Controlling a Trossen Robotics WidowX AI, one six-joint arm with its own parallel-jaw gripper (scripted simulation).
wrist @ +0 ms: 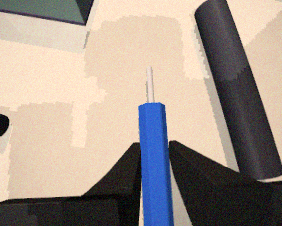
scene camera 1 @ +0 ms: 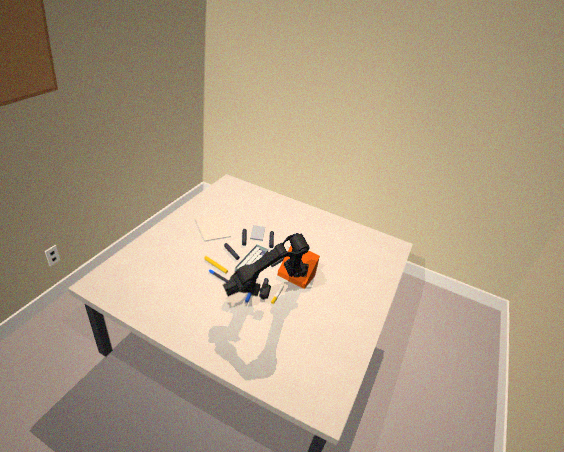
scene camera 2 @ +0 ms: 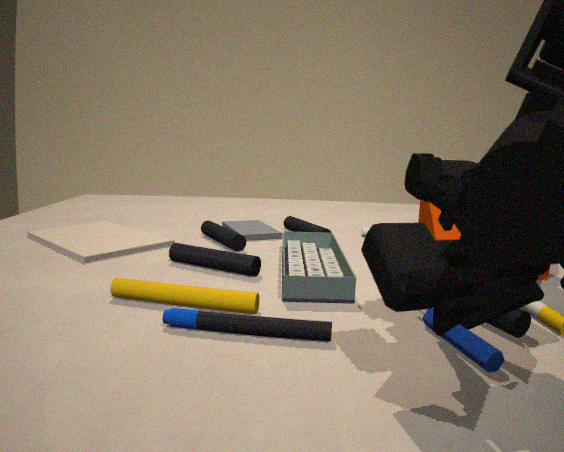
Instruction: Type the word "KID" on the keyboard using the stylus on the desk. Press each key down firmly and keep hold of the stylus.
Scene:
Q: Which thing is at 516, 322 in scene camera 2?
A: A dark cylinder.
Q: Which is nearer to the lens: the grey pad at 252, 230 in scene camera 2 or the dark cylinder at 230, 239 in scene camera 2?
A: The dark cylinder.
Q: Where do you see a blue-capped black marker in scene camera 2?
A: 180, 318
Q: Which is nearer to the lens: the grey pad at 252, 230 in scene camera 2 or the dark cylinder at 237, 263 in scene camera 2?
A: The dark cylinder.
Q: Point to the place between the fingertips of my gripper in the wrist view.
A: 154, 147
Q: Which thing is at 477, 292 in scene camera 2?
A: My gripper.

